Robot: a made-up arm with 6 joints.
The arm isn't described. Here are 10 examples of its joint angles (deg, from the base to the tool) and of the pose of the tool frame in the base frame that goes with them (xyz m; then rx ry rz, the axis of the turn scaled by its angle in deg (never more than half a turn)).
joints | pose
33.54 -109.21 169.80 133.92 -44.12 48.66 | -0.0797 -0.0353 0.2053 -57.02 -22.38 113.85
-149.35 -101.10 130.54 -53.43 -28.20 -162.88 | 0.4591 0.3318 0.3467 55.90 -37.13 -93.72
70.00 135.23 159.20 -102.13 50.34 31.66 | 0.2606 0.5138 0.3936 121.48 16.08 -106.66
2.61 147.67 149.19 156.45 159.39 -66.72 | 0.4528 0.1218 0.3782 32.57 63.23 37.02
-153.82 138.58 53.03 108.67 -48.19 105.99 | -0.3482 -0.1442 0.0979 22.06 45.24 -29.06
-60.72 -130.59 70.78 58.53 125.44 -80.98 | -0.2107 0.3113 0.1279 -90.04 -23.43 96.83
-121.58 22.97 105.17 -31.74 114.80 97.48 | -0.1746 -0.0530 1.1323 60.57 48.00 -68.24
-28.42 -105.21 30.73 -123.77 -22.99 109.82 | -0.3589 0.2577 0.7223 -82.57 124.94 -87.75
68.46 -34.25 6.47 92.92 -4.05 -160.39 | 0.0661 -0.0635 1.1391 129.90 52.58 -48.37
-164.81 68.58 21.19 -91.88 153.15 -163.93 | -0.3797 -0.0313 0.5148 9.59 -138.79 47.53
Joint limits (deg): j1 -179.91..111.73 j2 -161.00..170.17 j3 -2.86..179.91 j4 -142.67..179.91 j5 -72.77..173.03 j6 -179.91..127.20
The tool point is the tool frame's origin. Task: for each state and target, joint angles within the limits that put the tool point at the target. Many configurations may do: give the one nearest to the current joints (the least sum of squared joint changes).
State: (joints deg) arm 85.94 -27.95 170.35 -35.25 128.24 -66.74
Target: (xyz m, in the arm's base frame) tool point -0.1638 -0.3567 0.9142
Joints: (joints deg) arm 39.49 -24.20 158.69 -48.93 126.60 -66.60
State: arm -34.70 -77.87 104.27 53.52 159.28 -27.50
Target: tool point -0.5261 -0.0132 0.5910
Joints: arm -9.10 -73.49 90.34 47.19 155.94 -28.25
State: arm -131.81 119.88 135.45 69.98 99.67 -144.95
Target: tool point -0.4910 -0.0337 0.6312
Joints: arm -170.76 125.34 140.76 61.49 100.40 -144.78
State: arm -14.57 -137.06 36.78 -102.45 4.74 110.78
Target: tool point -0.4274 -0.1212 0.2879
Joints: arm 12.17 -140.08 62.59 -96.09 6.86 110.69
